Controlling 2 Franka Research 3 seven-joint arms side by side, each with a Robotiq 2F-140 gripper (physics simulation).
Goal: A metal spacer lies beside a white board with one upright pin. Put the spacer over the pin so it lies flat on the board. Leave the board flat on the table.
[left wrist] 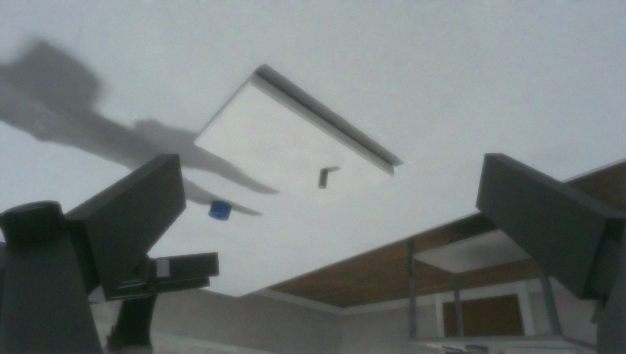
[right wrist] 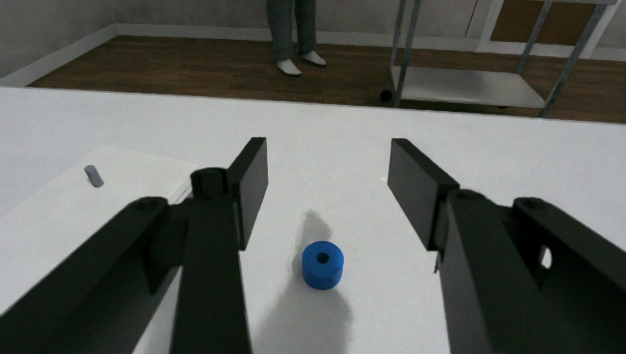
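Observation:
The spacer [left wrist: 220, 210] [right wrist: 322, 272] is a short blue cylinder with a small hole in its top. It stands hole up on the table beside the board, apart from it. The white board [left wrist: 270, 125] [right wrist: 130, 167] lies flat, with one upright grey pin [left wrist: 323, 178] [right wrist: 94, 176]; nothing is on the pin. My right gripper [right wrist: 328, 161] is open and empty; the spacer shows between and below its fingers in the right wrist view, touching neither. My left gripper [left wrist: 331, 181] is open and empty, and the board and pin show between its fingers.
The white table [left wrist: 475, 100] [right wrist: 525, 165] ends at an edge beyond the board and spacer. Past it are a wooden floor, a wheeled cart [right wrist: 470, 86] and a standing person's legs [right wrist: 295, 30]. Arm shadows fall across the table and board.

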